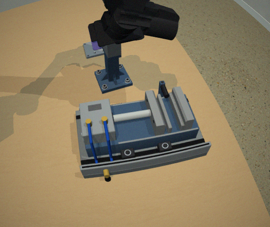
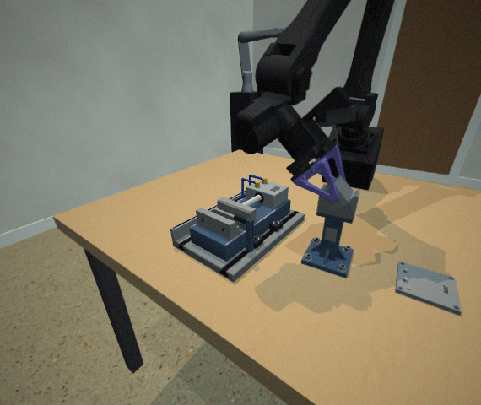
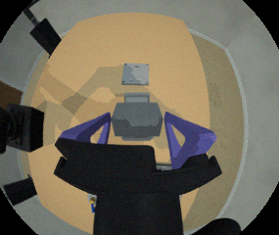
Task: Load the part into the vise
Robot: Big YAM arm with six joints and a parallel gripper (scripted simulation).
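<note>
The grey part is 10 mm below my hand. From my hand the other things lie so: cylinder rod: 200 mm to the right, 90 mm below, 10 mm ahead; then v-block stand: 100 mm below; then black work stop: 150 mm to the right, 100 mm ahead, 70 mm below.
</note>
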